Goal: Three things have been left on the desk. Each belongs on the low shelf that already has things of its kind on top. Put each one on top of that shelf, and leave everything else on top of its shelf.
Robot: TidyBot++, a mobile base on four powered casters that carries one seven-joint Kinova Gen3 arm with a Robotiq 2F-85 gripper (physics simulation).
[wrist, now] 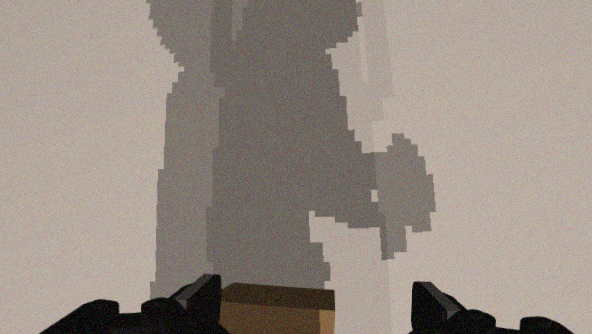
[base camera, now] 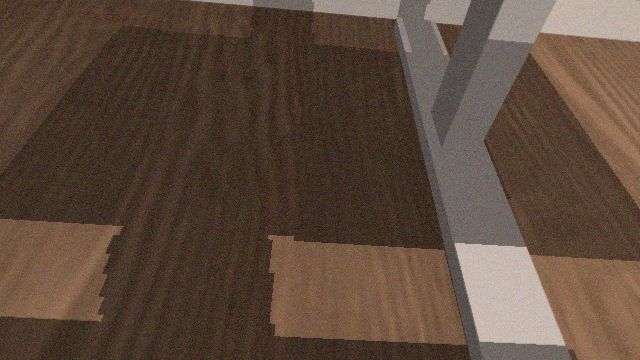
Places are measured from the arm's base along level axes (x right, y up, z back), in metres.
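Pixels of known places: gripper, fingertip midpoint: (wrist: pixel 315 300).
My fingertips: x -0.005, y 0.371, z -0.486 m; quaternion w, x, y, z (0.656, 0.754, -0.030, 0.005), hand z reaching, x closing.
Observation:
Behind a point stands the place of what it marks.
My gripper (wrist: pixel 315 300) @[x -0.005, y 0.371, z -0.486 m] is open, with its two black fingertips wide apart at the bottom of the wrist view. A brown box-shaped block (wrist: pixel 275 320) @[x -0.022, y 0.373, z -0.478 m] shows at the bottom edge of the wrist view, between the fingertips and nearer the left one. Its top part is in shadow and its lower part is cut off by the frame. How far it is below the fingers I cannot tell. It stands on the pale desk top (wrist: pixel 500 150) @[x 0.108, y 0.323, z -0.561 m]. The low shelves and the other objects of the task do not show in either view.
Shadows of the arm and gripper fall across the desk top. In the base camera view, a grey metal frame (base camera: pixel 475 190) with a foot bar and a slanting post stands on the brown wooden floor (base camera: pixel 225 150) @[x -0.105, y -0.397, z -0.477 m], right of centre. A pale wall (base camera: pixel 595 17) @[x 0.587, y -0.354, z -0.928 m] shows at the back.

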